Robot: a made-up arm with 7 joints.
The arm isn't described. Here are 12 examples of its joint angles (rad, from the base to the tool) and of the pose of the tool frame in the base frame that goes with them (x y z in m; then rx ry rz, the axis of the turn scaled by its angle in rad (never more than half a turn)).
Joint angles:
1: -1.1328 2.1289 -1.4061 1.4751 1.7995 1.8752 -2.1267
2: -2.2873 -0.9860 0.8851 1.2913 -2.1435 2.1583 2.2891
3: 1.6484 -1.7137 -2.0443 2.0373 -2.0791 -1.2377 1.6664
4: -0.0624 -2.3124 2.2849 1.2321 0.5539 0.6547 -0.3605
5: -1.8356 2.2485 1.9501 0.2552 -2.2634 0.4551 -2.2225
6: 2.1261 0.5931 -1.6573 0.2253 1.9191 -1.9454 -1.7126
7: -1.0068 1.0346 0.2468 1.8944 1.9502 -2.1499 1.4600
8: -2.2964 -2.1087 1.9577 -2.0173 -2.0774 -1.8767 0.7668
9: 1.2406 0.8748 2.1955 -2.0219 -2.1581 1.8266 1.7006
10: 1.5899 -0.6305 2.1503 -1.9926 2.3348 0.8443 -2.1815
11: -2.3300 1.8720 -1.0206 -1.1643 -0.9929 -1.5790 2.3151
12: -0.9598 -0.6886 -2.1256 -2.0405 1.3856 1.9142 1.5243
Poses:
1: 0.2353 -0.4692 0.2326 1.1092 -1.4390 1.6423
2: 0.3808 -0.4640 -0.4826 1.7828 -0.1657 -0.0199
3: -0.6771 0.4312 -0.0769 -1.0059 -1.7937 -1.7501
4: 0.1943 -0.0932 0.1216 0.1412 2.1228 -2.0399
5: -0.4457 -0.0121 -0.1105 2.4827 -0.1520 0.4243
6: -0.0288 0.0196 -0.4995 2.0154 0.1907 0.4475
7: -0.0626 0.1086 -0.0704 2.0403 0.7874 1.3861
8: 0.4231 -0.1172 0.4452 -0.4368 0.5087 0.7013
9: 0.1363 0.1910 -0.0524 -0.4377 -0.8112 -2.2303
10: -0.5508 -0.3575 -0.4106 1.4707 0.7225 0.0153
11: -0.1292 -0.0163 0.1961 1.0921 -0.2235 0.5016
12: 0.5042 -0.3283 -0.6795 0.6906 1.3230 -0.5652
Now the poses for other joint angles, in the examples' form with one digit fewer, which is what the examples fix.
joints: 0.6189 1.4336 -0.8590 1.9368 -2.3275 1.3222 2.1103
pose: 0.524 -0.552 -0.084 2.016 -0.853 0.376
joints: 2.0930 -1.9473 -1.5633 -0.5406 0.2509 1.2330 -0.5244
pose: -0.375 -0.187 0.565 0.037 0.465 3.044
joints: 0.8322 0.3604 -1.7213 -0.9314 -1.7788 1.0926 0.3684
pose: 0.077 -0.305 -0.160 1.006 -0.729 -0.699
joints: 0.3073 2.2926 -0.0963 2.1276 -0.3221 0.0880 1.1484
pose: -0.308 -0.465 0.217 1.412 0.075 -1.690
